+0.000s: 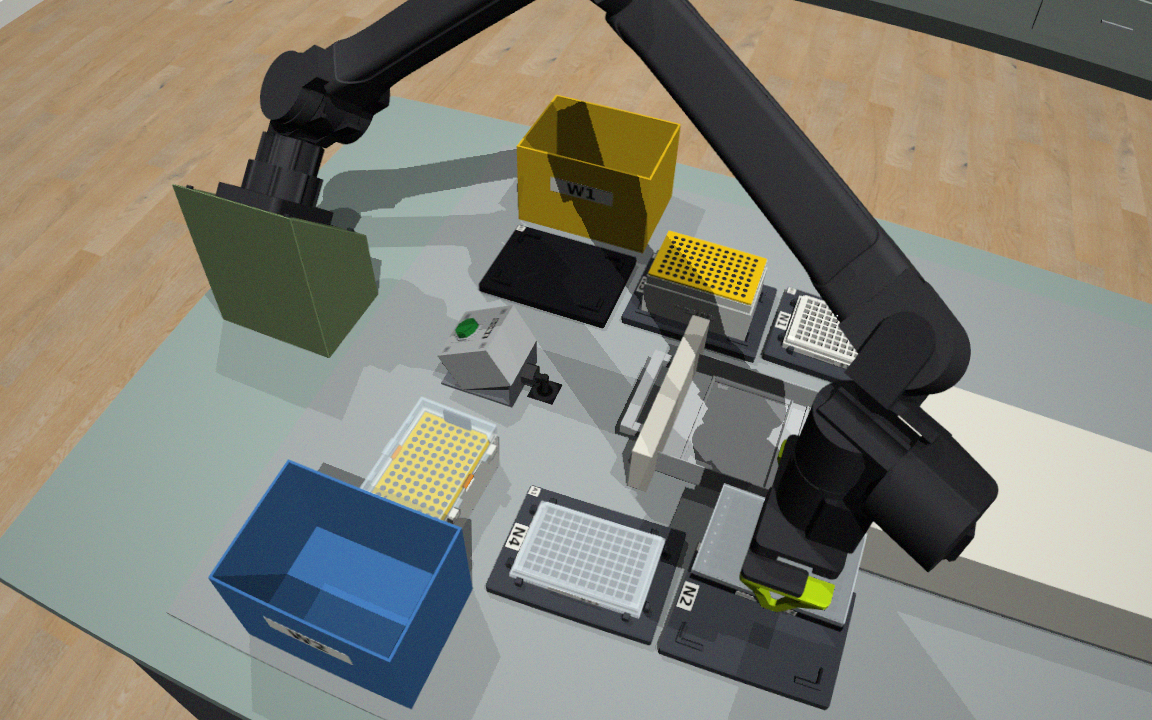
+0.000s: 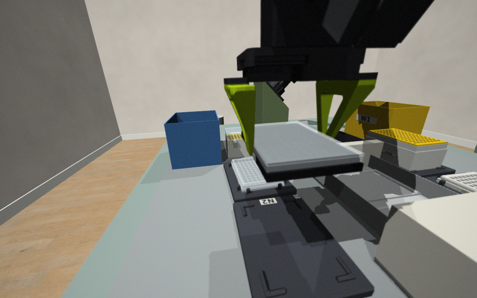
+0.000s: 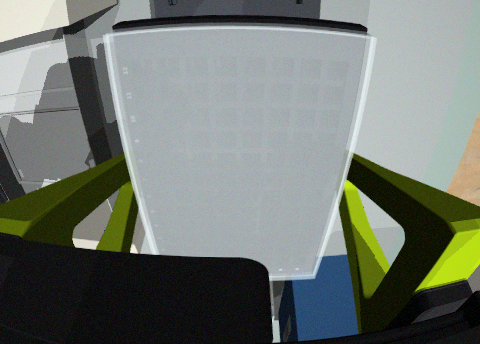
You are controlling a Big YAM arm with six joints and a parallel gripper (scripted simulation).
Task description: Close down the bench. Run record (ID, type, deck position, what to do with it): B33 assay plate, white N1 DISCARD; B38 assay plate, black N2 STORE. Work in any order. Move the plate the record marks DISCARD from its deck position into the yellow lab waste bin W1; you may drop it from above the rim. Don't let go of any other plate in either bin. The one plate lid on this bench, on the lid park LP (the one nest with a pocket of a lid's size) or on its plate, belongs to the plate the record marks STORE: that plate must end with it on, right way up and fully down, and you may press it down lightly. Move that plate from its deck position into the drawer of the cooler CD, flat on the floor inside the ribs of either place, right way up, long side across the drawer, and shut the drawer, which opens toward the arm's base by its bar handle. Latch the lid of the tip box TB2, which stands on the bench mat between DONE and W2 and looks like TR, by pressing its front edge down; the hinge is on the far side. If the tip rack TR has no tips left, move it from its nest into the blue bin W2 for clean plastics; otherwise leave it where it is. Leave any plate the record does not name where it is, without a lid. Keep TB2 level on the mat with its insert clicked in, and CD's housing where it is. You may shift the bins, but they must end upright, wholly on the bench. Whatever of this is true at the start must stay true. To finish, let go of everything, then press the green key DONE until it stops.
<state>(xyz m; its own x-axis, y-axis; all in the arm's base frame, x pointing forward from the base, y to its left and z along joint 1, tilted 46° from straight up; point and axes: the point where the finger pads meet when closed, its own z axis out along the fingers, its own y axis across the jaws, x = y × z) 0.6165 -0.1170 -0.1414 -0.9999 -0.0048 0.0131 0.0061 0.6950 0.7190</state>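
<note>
My hand is 4 cm past the cooler drawer, 19 cm to the right of it and 11 cm above it. Also, from my hand: nest N2 (1 cm ahead, 13 cm below); then plate lid (right at my hand); then black plate (right at my hand).
</note>
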